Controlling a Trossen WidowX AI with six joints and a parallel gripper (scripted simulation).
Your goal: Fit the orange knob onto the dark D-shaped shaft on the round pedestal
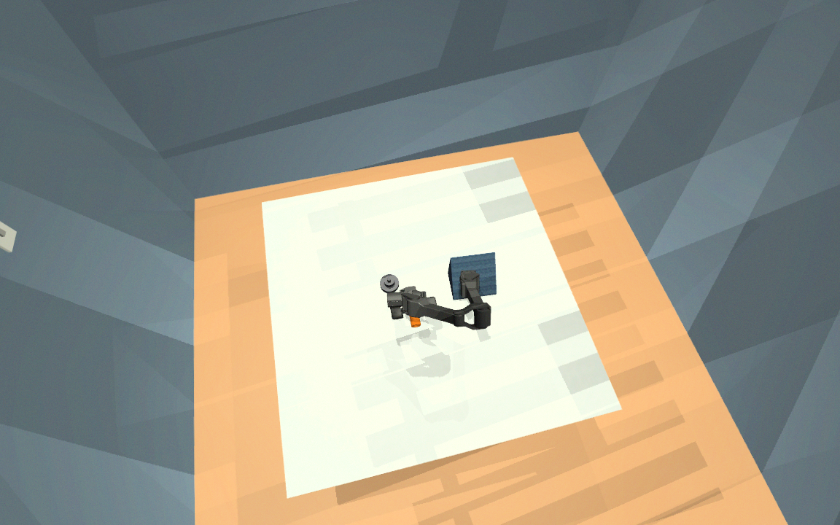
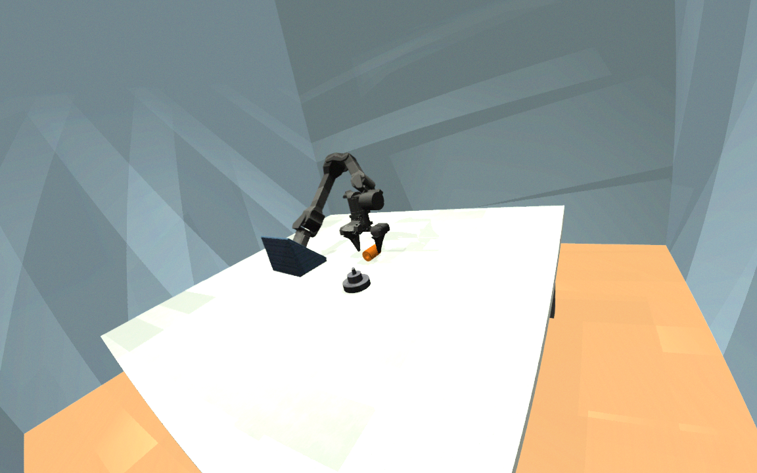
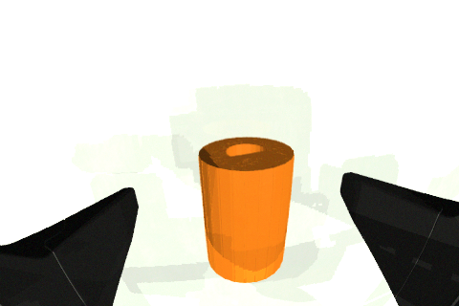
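The orange knob is 2 cm to the left of my gripper tip and 1 cm below it. Round my gripper tip: round pedestal 16 cm to the right, 9 cm ahead.
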